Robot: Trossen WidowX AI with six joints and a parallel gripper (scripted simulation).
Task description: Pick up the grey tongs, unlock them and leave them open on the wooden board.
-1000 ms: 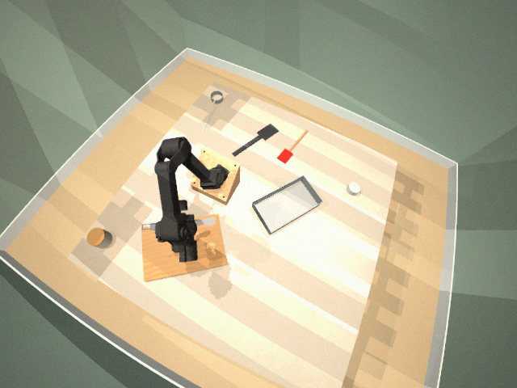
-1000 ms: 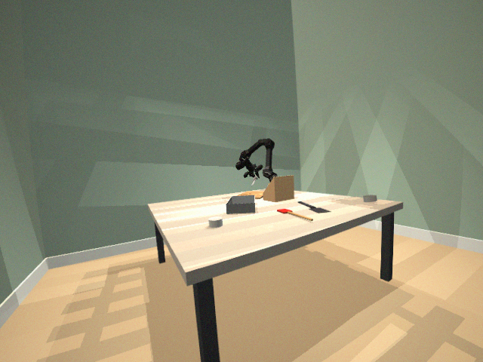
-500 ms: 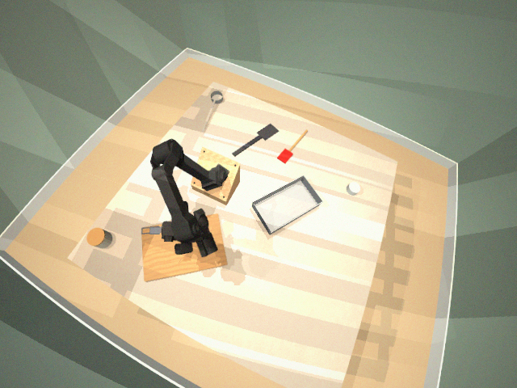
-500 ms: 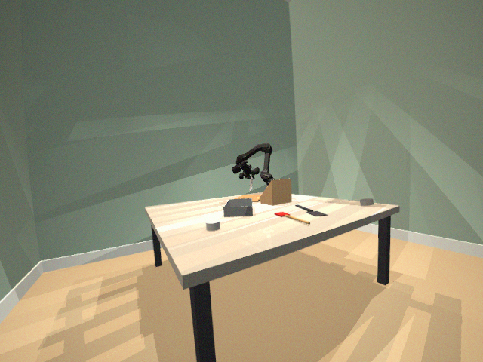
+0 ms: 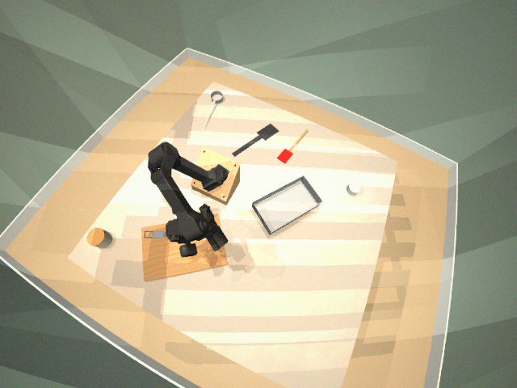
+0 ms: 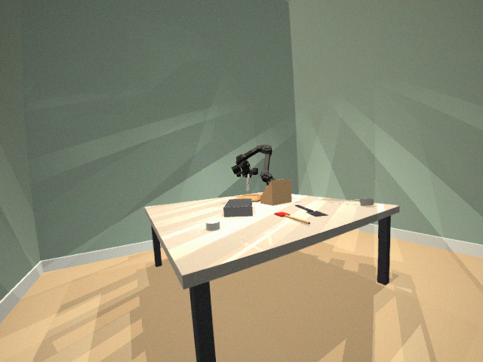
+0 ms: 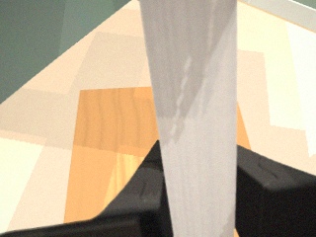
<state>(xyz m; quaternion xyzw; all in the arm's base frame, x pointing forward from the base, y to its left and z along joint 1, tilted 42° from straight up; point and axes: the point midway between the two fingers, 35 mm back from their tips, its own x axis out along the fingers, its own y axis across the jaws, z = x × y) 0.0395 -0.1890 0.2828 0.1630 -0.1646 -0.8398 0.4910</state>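
My gripper tip is 180 mm above the wooden board and 10 mm short of it. Round my gripper tip: black spatula (710 mm to the left, 190 mm below, 50 mm behind); then roasting tin (440 mm to the left, 290 mm ahead, 160 mm below); then cork cylinder (320 mm behind, 190 mm to the right, 160 mm below).
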